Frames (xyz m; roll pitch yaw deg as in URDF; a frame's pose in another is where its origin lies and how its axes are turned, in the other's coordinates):
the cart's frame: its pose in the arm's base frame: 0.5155 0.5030 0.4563 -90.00 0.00 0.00
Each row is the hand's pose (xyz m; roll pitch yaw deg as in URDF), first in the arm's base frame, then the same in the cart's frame.
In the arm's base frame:
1: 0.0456 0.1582 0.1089 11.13 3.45 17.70
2: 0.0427 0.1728 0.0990 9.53 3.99 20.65
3: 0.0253 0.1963 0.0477 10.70 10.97 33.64
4: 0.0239 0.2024 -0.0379 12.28 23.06 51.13
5: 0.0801 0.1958 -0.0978 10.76 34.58 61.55
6: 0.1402 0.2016 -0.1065 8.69 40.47 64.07
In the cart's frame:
1: -0.4699 0.3474 -0.3448 100.03 -17.67 3.62
2: -0.4728 0.3573 -0.3302 98.03 -20.60 4.26
3: -0.4902 0.4086 -0.3067 93.48 -32.95 13.11
4: -0.4916 0.4942 -0.3006 76.36 -45.75 34.15
5: -0.4354 0.5541 -0.3072 54.43 -46.38 55.35
6: -0.3753 0.5628 -0.3014 45.53 -43.17 62.86

